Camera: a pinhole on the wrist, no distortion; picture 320 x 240 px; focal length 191.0 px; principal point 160.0 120.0 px. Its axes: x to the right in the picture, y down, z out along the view. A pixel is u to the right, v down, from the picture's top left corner.
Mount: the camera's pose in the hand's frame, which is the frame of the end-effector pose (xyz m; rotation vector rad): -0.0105 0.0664 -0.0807 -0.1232 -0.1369 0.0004
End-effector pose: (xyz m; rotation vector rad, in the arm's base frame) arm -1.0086 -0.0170 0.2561 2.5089 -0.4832 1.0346
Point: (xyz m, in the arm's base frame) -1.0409 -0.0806 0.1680
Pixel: 106 77
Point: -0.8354 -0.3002 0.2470
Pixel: 291 158
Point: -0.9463 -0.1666 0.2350
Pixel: 248 126
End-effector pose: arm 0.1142 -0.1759 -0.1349 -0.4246 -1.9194 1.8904
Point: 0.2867 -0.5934 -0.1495
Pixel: 17 59
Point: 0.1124 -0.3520 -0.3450
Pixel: 119 199
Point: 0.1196 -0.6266 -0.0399
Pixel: 102 25
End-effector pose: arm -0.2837 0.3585 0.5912 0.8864 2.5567 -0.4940
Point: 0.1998 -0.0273 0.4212
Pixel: 32 96
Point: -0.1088 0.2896 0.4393
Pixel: 133 113
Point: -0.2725 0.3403 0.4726
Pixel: 239 43
